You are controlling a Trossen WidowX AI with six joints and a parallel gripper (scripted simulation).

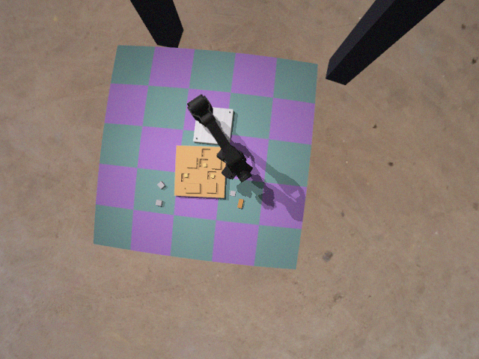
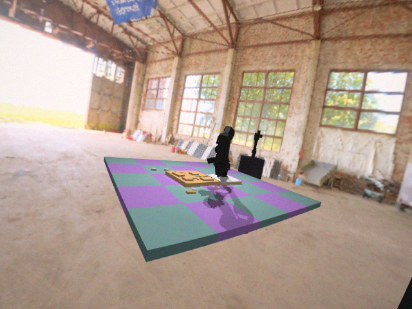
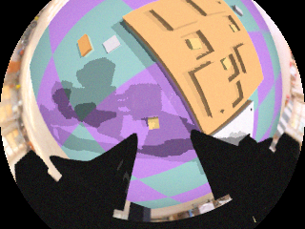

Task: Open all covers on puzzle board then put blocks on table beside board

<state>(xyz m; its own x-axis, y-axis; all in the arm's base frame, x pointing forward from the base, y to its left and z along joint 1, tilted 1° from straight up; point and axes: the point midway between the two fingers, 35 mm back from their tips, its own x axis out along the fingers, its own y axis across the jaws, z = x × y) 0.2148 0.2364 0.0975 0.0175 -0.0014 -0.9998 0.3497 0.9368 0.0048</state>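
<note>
The orange puzzle board lies 90 mm ahead of my gripper tip, 170 mm to the right of it and 60 mm below it. The rest, counted from my gripper tip: orange block 220 mm ahead, 90 mm to the left, 80 mm below.
</note>
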